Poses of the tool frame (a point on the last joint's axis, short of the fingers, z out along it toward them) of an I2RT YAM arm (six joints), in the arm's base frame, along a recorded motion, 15 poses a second.
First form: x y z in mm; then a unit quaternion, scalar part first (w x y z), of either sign.
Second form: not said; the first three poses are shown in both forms.
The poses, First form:
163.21 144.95 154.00 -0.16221 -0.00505 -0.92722 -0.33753
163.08 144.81 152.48 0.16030 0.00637 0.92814 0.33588
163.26 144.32 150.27 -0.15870 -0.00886 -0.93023 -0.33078
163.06 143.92 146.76 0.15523 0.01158 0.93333 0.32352
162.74 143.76 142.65 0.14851 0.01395 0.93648 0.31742
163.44 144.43 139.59 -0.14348 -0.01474 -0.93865 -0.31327
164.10 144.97 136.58 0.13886 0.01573 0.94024 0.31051
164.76 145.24 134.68 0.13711 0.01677 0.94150 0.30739
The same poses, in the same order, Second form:
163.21 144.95 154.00 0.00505 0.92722 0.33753 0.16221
163.08 144.81 152.48 0.00637 0.92814 0.33588 0.16030
163.26 144.32 150.27 0.00886 0.93023 0.33078 0.15870
163.06 143.92 146.76 0.01158 0.93333 0.32352 0.15523
162.74 143.76 142.65 0.01395 0.93648 0.31742 0.14851
163.44 144.43 139.59 0.01474 0.93865 0.31327 0.14348
164.10 144.97 136.58 0.01573 0.94024 0.31051 0.13886
164.76 145.24 134.68 0.01677 0.94150 0.30739 0.13711

